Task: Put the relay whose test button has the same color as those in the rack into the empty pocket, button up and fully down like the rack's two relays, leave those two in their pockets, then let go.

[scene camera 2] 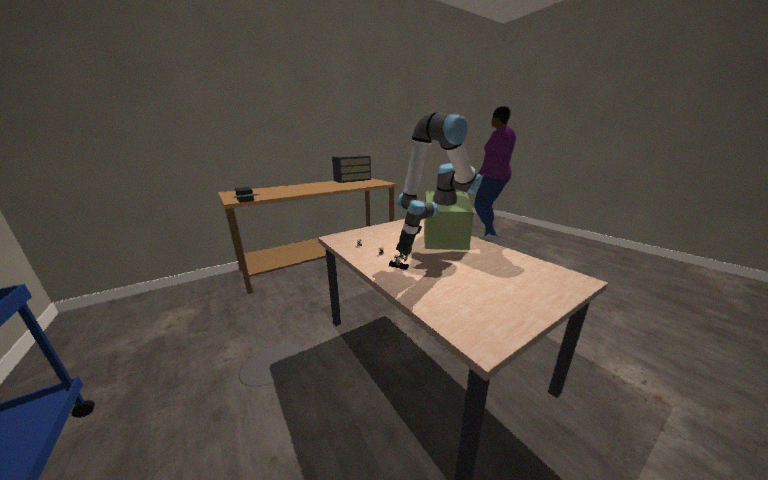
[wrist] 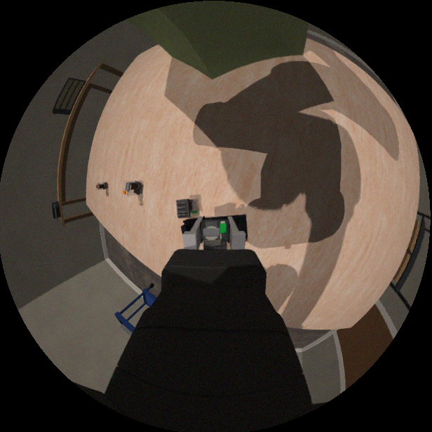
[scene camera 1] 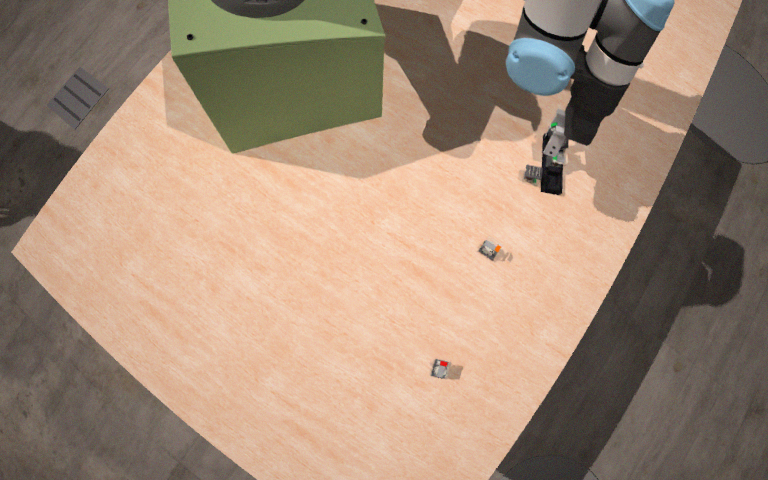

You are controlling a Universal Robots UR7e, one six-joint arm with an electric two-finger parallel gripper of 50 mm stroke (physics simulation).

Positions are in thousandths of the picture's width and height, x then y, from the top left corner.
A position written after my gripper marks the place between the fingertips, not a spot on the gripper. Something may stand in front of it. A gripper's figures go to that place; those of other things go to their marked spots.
Labels:
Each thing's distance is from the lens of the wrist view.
my gripper (wrist: 499,520): 17 cm
green-button relay (wrist: 497,543): 12 cm

